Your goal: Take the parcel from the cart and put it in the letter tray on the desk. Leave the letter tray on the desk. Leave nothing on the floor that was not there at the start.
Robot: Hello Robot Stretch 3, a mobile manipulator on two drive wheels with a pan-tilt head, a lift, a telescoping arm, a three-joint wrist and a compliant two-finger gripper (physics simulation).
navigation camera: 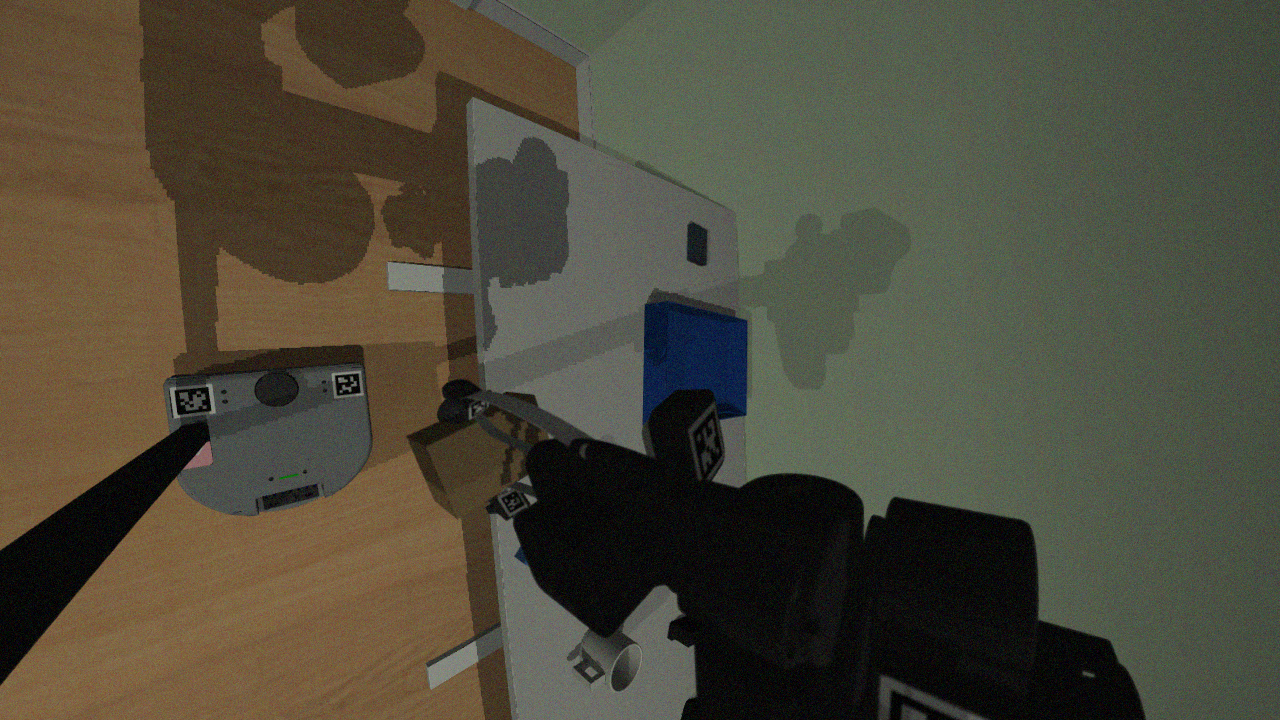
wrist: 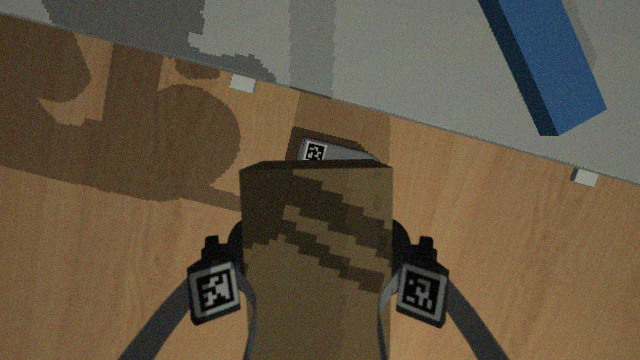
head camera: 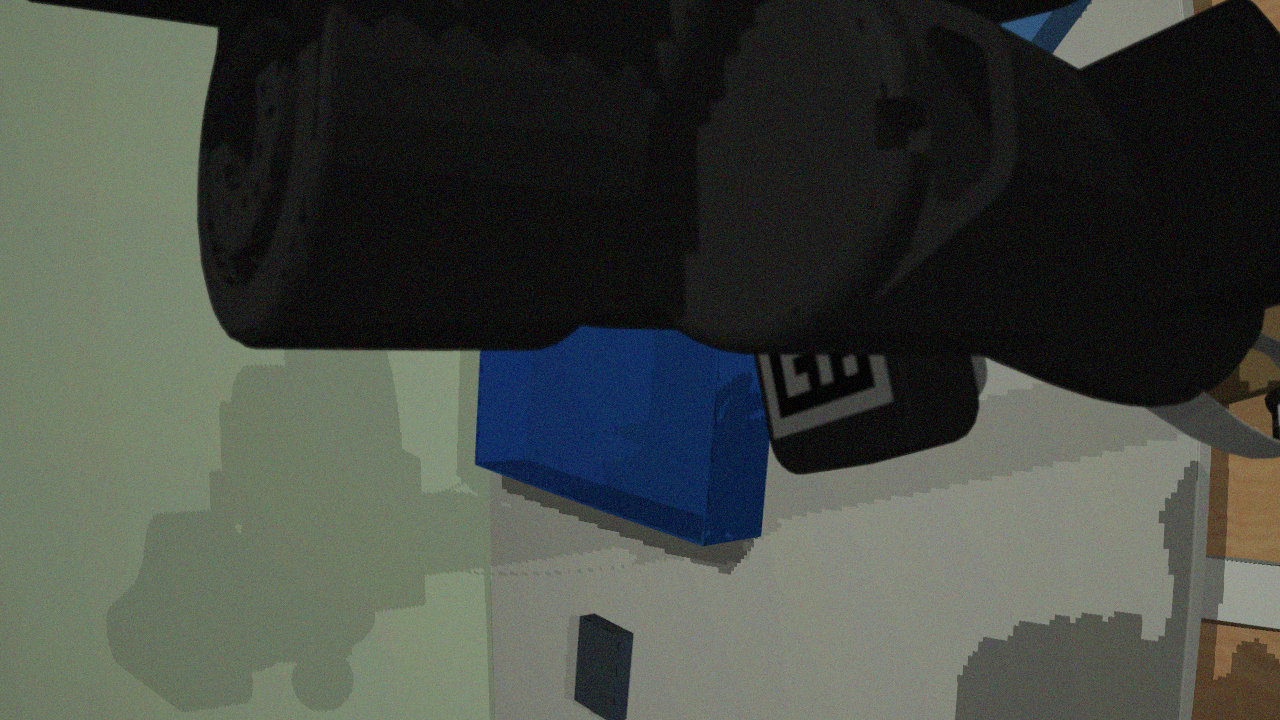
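Seen in the pictures: gripper, between the fingertips: (navigation camera: pixel 468 444) (wrist: pixel 319 242); robot's base, origin of its link: (navigation camera: pixel 277 387).
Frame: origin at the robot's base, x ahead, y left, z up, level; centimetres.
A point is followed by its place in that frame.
Observation:
The parcel (navigation camera: pixel 465 465) {x -2.3, y -10.2, z 96.9 cm} (wrist: pixel 320 320) {x -2.5, y -11.0, z 96.9 cm}, a brown box, is held between the two fingertips. My gripper (navigation camera: pixel 486 454) {x -2.1, y -12.5, z 91.6 cm} (wrist: pixel 319 242) {x -2.1, y -12.5, z 91.6 cm} is shut on it, with one finger on each side. In the navigation camera view they appear in front of the desk's long edge, between my base and the tray. The blue letter tray (head camera: pixel 608 420) {x 4.7, y -77.3, z 72.3 cm} (navigation camera: pixel 695 358) {x 0.6, y -75.2, z 72.3 cm} sits on the grey desk (head camera: pixel 850 573) {x 15.2, y -49.0, z 72.1 cm} (navigation camera: pixel 608 223) {x 28.7, y -49.2, z 72.0 cm} (wrist: pixel 425 75) {x -10.8, y -28.0, z 72.1 cm}, near the wall side. My wrist and arm hide part of the tray in the head camera view. The cart does not show in these views.
A long blue block (wrist: pixel 560 65) {x -23.8, y -31.8, z 75.1 cm} lies on the desk. A small dark block (head camera: pixel 604 667) {x 28.0, y -76.4, z 73.8 cm} (navigation camera: pixel 697 243) {x 28.5, y -76.5, z 73.9 cm} lies beside the tray. A white mug (navigation camera: pixel 617 658) {x -47.2, y -36.6, z 80.6 cm} is farther along the desk. A green wall (head camera: pixel 89 179) {x -18.7, y -103.4, z 115.5 cm} (navigation camera: pixel 1029 179) {x 33.1, y -103.5, z 135.1 cm} stands behind. My base (navigation camera: pixel 268 438) {x -9.9, y 2.5, z 16.0 cm} is on the wooden floor.

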